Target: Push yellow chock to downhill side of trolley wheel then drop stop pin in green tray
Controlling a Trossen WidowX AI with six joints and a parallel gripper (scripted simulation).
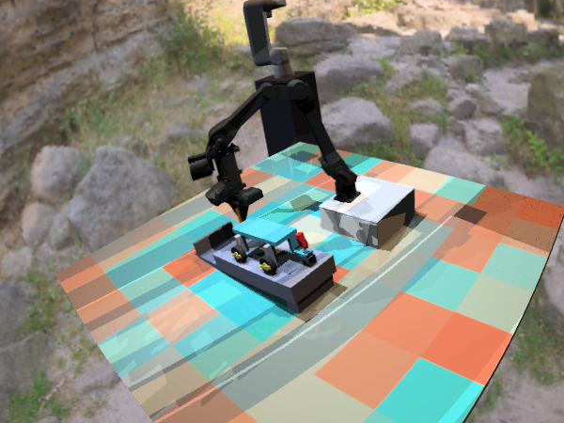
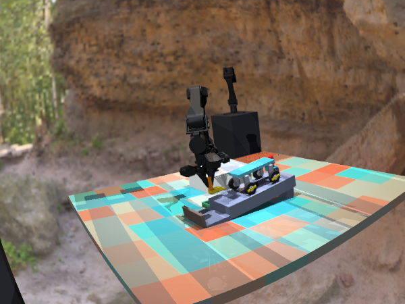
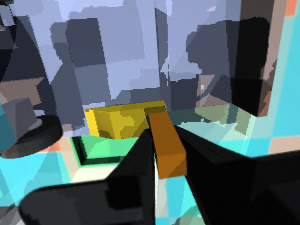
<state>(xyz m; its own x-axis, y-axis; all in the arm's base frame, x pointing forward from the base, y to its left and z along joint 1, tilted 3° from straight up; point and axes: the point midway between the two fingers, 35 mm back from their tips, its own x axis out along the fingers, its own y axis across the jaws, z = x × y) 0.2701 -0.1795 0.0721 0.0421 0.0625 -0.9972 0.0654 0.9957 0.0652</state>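
Now: gripper tip 280 mm to the right of the red-headed stop pin, 50 mm short of it and 30 mm below it. Round my gripper tip: green tray 120 mm below, 70 mm to the left, 60 mm behind; then yellow chock 20 mm to the left; then end wall 110 mm to the right, 80 mm below, 50 mm ahead.
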